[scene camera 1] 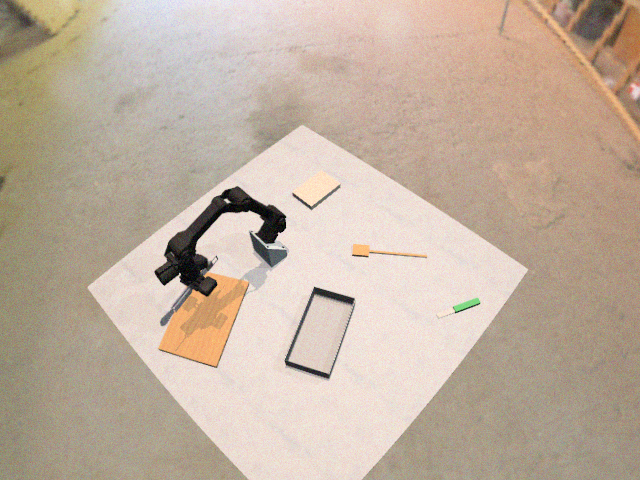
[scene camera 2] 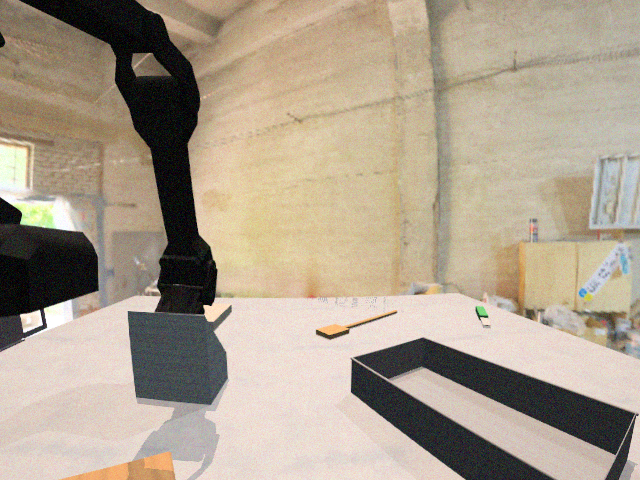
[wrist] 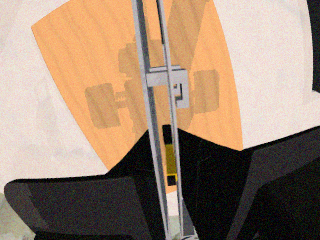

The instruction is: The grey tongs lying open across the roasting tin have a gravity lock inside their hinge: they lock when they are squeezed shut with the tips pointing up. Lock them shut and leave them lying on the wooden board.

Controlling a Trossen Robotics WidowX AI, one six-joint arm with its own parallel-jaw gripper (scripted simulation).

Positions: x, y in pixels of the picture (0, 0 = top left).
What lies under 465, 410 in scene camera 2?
A roasting tin.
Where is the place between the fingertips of my gripper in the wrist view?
159, 133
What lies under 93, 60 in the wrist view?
A wooden board.
